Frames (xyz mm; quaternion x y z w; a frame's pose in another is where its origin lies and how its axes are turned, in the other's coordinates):
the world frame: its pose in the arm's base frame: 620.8 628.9 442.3 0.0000 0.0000 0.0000 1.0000
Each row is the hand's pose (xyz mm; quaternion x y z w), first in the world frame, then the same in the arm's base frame.
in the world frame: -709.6 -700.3 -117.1 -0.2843 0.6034 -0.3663 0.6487
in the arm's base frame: -88.8 -71.4 325.2 -0.2843 0.6034 -0.3663 0.6487
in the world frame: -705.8 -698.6 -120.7 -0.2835 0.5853 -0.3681 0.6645
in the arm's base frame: -85.0 -69.7 321.6 -0.2835 0.5853 -0.3681 0.6645
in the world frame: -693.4 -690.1 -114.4 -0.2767 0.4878 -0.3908 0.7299
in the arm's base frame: -72.6 -61.2 327.9 -0.2767 0.4878 -0.3908 0.7299
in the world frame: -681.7 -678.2 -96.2 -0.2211 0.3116 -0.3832 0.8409
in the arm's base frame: -60.9 -49.3 346.1 -0.2211 0.3116 -0.3832 0.8409
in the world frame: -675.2 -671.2 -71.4 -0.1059 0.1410 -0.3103 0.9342
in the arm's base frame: -54.4 -42.3 370.9 -0.1059 0.1410 -0.3103 0.9341
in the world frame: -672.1 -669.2 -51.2 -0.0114 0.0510 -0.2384 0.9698
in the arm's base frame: -51.3 -40.3 391.1 -0.0114 0.0510 -0.2384 0.9698
